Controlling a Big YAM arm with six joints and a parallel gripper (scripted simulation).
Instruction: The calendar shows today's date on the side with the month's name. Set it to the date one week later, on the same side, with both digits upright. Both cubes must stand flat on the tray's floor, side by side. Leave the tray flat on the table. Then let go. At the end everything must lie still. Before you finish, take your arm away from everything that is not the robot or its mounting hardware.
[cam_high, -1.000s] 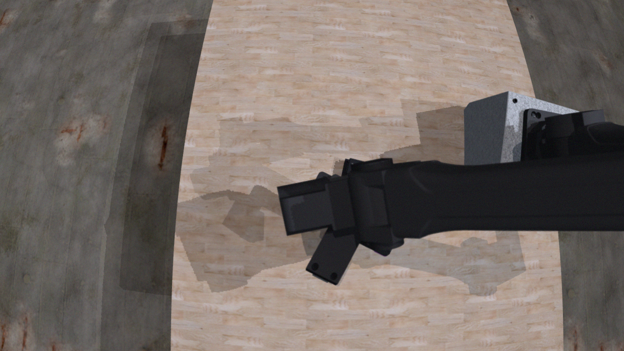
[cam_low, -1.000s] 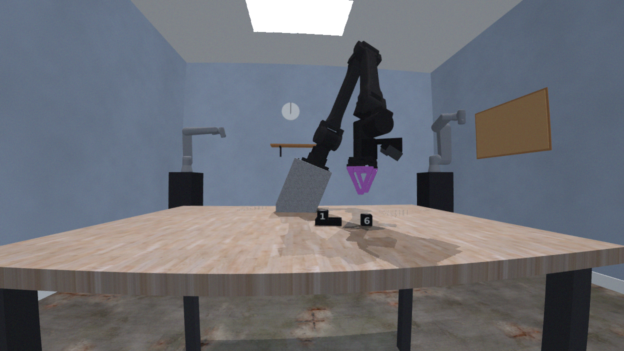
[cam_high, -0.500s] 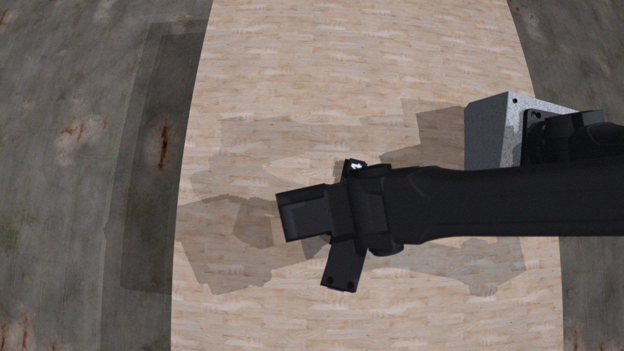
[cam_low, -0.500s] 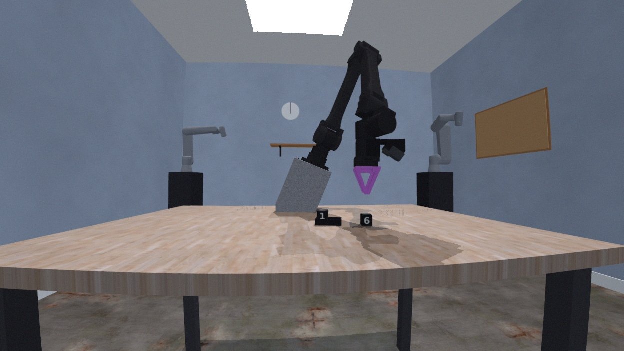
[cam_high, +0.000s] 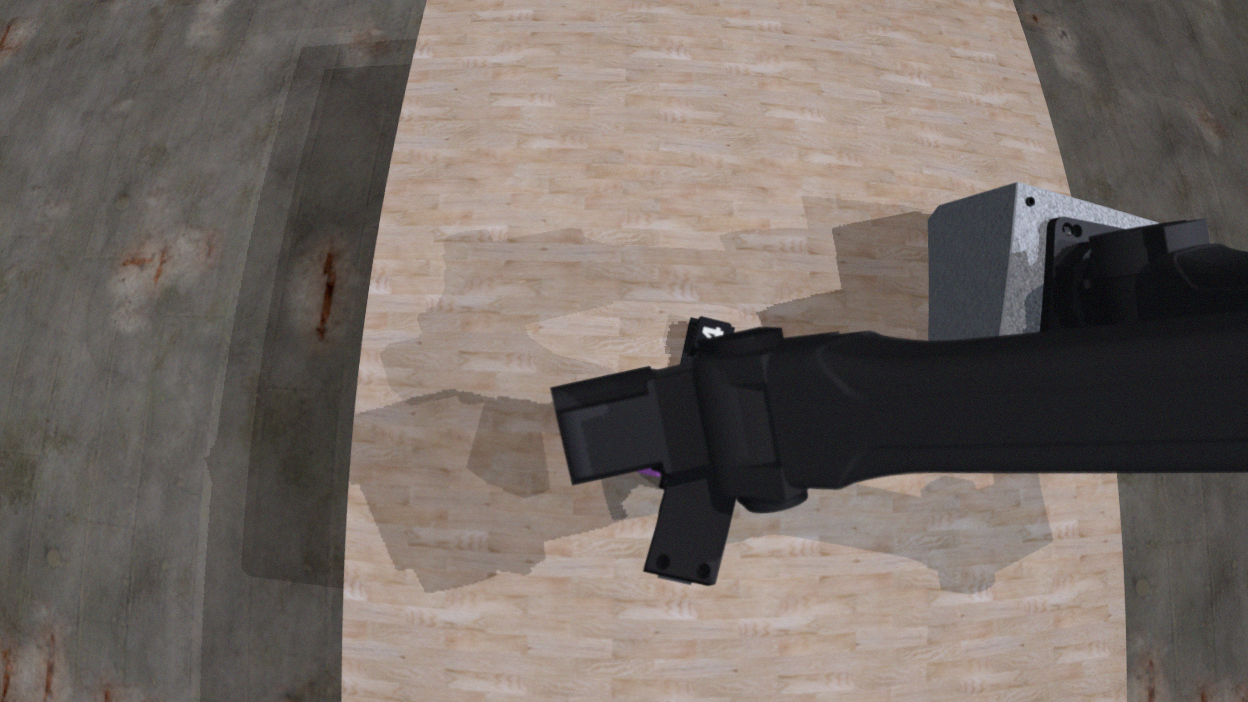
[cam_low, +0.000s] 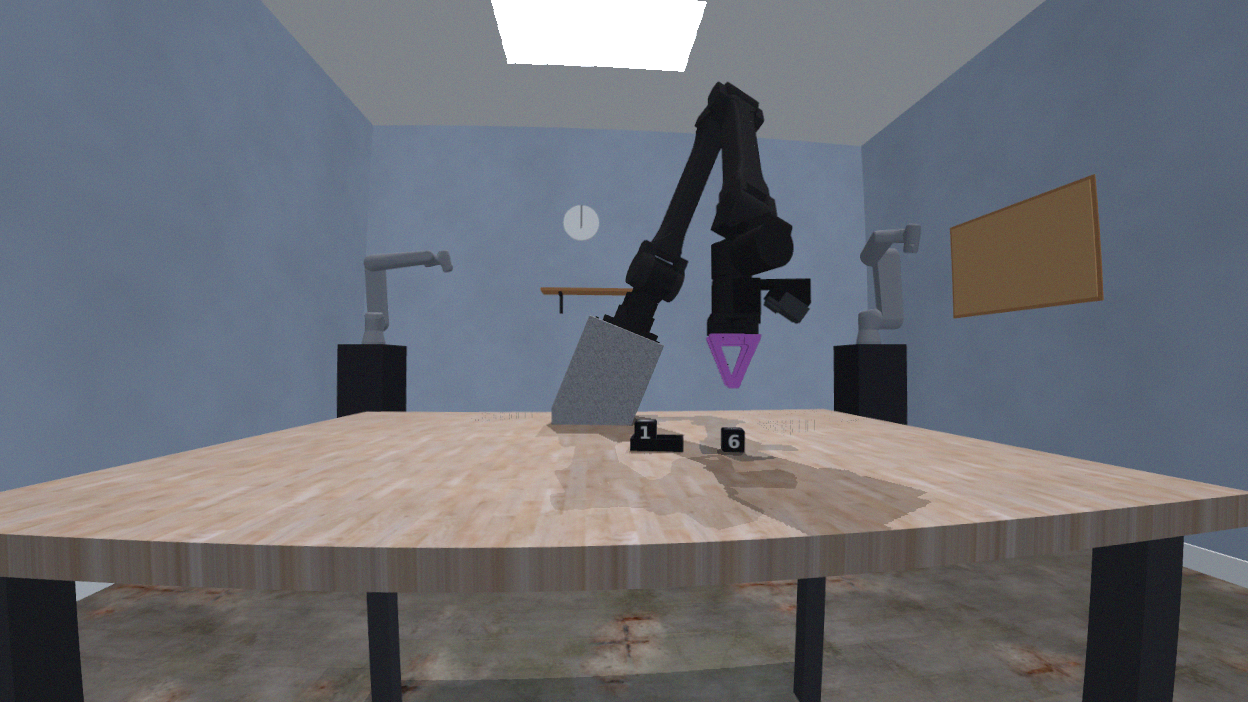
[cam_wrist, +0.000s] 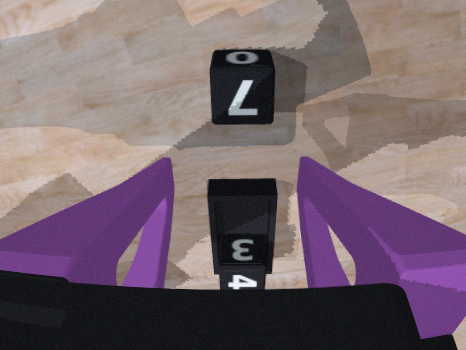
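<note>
My hand is 80 mm above the black cube. The rest, counted from my hand: black tray (10 mm behind, 100 mm to the right, 90 mm below).
</note>
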